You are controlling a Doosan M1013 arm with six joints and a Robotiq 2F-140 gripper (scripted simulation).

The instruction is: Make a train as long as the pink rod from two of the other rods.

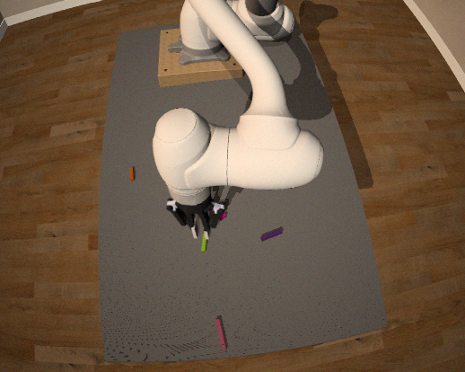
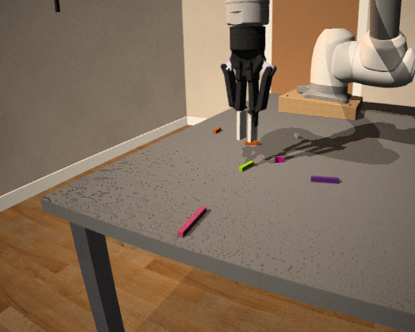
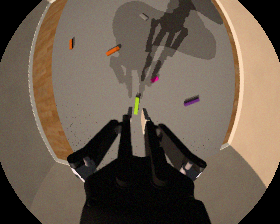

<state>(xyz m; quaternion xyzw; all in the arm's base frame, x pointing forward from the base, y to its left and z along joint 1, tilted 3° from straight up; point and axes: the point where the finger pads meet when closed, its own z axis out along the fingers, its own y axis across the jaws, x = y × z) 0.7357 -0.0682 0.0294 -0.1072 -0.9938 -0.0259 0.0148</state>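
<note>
Right now the lime rod is 10 cm below my hand. The rest, counted from my hand: purple rod (18 cm to the left, 10 cm below); magenta rod (10 cm below, 7 cm behind, 6 cm to the left); pink rod (27 cm ahead, 10 cm below, 1 cm to the left).
</note>
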